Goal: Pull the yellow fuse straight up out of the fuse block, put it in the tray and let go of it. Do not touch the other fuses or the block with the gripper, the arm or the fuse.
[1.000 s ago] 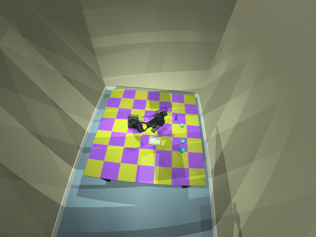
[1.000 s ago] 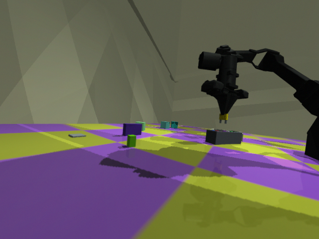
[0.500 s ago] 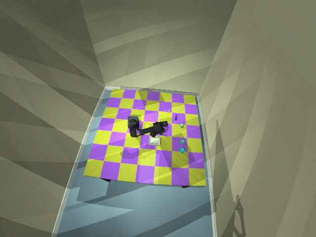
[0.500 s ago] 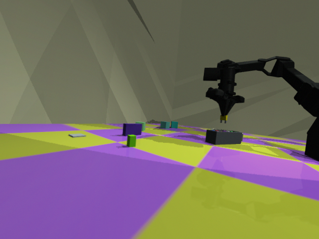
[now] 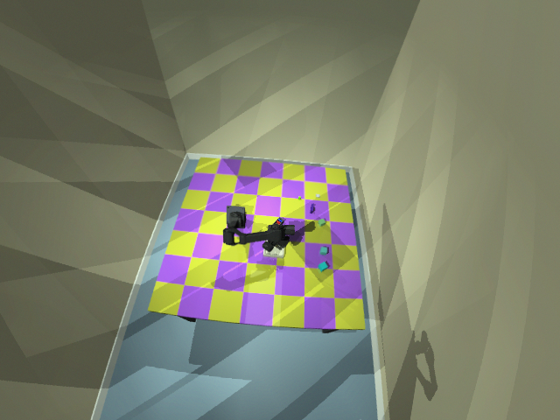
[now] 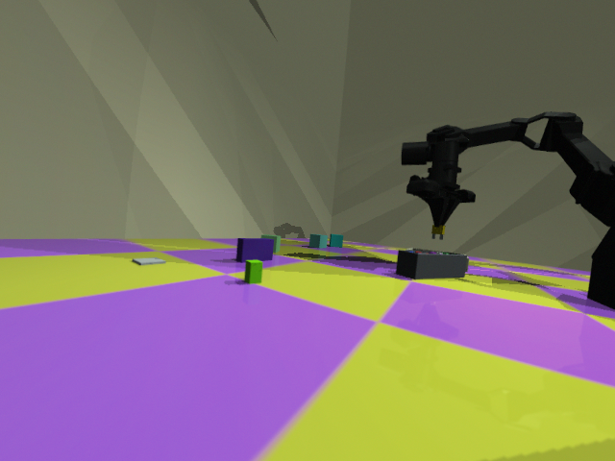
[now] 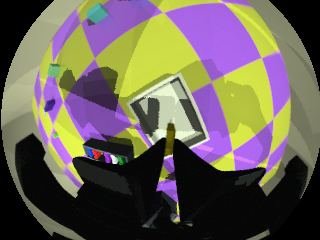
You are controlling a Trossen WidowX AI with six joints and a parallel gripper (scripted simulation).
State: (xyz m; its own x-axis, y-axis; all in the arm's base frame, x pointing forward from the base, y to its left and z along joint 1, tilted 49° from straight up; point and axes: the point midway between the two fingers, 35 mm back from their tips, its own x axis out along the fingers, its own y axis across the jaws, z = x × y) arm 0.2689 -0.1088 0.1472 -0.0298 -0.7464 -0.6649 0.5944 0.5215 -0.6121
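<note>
My gripper tip is now 10 mm above the yellow fuse. From my gripper tip the other things lie so: tray 90 mm below; flat grey tile 330 mm ahead, 480 mm to the left, 90 mm below.
</note>
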